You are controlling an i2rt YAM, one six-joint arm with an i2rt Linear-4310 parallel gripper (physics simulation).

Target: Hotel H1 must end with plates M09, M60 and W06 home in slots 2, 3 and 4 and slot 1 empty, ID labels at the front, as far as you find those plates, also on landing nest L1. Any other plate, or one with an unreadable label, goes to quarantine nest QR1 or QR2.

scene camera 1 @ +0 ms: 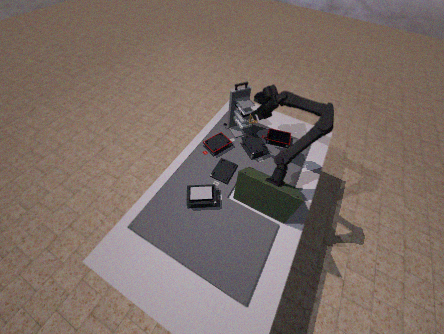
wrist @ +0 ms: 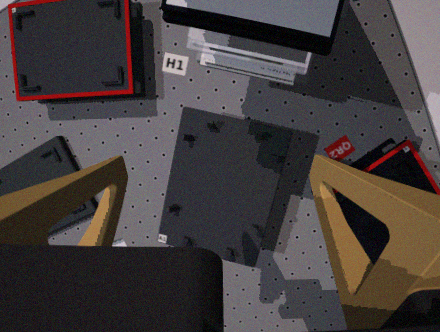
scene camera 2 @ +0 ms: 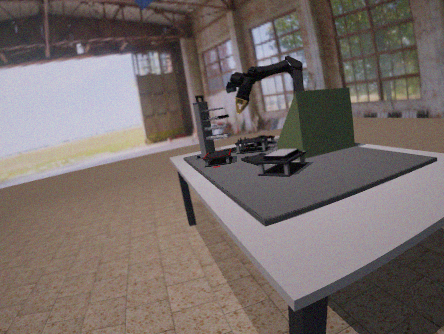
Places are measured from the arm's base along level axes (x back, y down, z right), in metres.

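Pixels of known places: gripper, between the fingertips: (scene camera 1: 254, 120) (wrist: 218, 165) (scene camera 2: 238, 113); arm's base, origin of its link: (scene camera 1: 275, 182) (scene camera 2: 315, 116).
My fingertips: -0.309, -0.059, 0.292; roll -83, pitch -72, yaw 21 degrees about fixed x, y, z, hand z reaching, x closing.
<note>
Ahead of a thing's pixels: the offset from my fingertips to its middle, as dx, dy, dz. "pt": to the spot under its first point.
Hotel H1 {-0.149, +0.040, +0.082} (scene camera 1: 232, 109) (scene camera 2: 202, 131) stands upright at the far end, with several plates stacked in it. In the wrist view a black-edged plate {pt -0.056, +0.004, +0.038} (wrist: 260, 31) with a grey top is uppermost, cut off by the frame. Pale plate edges show under it, one with print too blurred to read. The red-rimmed nest {-0.170, +0.192, -0.162} (scene camera 1: 218, 143) (wrist: 70, 55) left of the H1 tag is empty. QR2 {+0.149, +0.192, +0.159} (scene camera 1: 279, 136) is partly hidden by a finger in the wrist view. A white-topped plate {-0.001, +0.158, -0.545} (scene camera 1: 201, 193) (scene camera 2: 281, 152) rests on a raised nest nearer scene camera 1. My gripper (scene camera 1: 252, 119) (scene camera 2: 240, 109) (wrist: 218, 165) is open and empty, high in front of the hotel.
A dark raised stand (scene camera 1: 255, 146) (wrist: 225, 180) with small brackets lies below the gripper. A low dark nest {-0.008, +0.206, -0.310} (scene camera 1: 224, 170) (wrist: 30, 175) lies to its left in the wrist view. A green wedge-shaped block (scene camera 1: 265, 197) (scene camera 2: 325, 122) stands beside the arm's base.
</note>
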